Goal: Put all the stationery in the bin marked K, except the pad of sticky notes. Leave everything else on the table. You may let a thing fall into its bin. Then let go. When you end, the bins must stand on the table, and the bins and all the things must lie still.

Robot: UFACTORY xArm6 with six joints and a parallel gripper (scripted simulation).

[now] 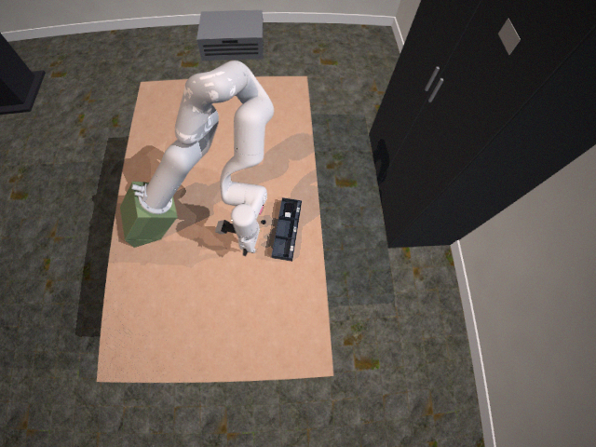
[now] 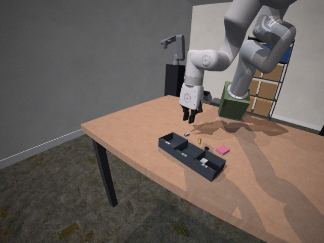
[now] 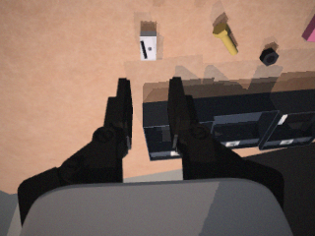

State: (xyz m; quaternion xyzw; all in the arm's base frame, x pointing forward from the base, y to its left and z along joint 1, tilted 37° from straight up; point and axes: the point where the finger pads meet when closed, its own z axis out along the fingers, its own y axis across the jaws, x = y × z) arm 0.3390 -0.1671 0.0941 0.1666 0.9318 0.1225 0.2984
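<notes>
The white sharpener lies 80 mm below my hand. Also, from my hand: yellow bolt: 90 mm below, 70 mm to the left, 10 mm ahead; then dark bin tray: 140 mm ahead, 80 mm to the left, 70 mm below; then black nut: 120 mm to the left, 90 mm below, 50 mm ahead.
</notes>
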